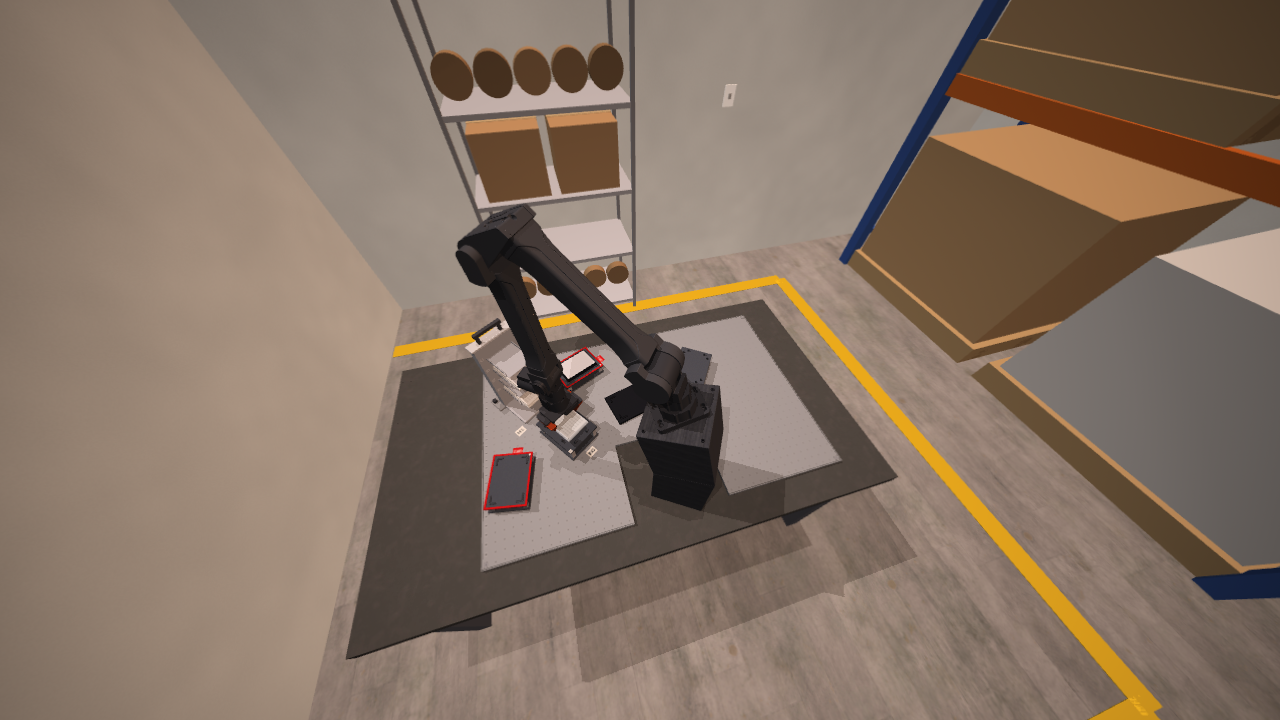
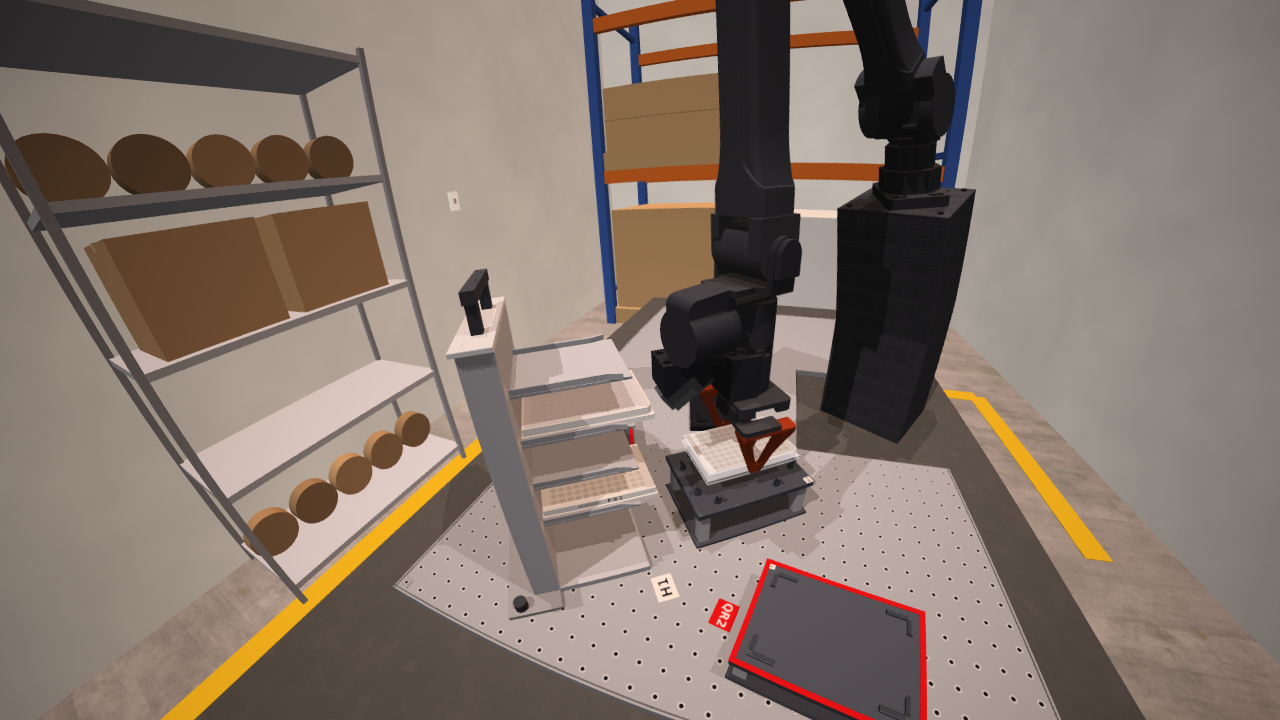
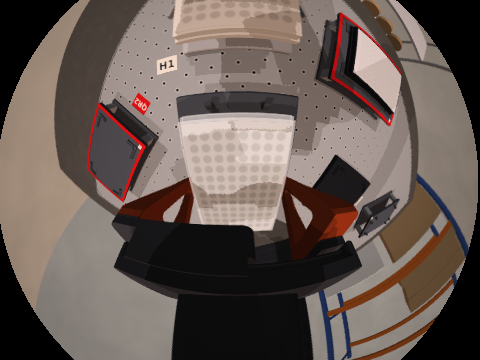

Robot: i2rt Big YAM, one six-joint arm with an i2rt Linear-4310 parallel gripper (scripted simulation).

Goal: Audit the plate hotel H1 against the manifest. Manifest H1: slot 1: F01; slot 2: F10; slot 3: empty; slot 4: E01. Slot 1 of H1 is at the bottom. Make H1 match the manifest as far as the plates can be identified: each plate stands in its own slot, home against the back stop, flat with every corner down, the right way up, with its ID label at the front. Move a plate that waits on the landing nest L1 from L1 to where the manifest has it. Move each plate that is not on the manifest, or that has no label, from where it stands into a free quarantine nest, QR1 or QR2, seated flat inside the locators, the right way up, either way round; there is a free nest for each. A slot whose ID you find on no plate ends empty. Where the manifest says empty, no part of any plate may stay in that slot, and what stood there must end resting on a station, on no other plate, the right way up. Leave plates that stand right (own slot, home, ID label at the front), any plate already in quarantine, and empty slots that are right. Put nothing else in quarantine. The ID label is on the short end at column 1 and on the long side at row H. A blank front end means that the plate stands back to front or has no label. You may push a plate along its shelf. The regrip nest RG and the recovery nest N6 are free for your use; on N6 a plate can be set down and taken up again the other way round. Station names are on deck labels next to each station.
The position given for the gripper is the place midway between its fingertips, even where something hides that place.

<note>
In view: the gripper [image 2: 737,450], a flat black nest [image 3: 347,185] and a quarantine nest QR2 [image 1: 509,479].
The gripper is seen too in image 1 [image 1: 564,420] and in image 3 [image 3: 237,181]. The quarantine nest QR2 shows as well in image 3 [image 3: 109,153].
</note>
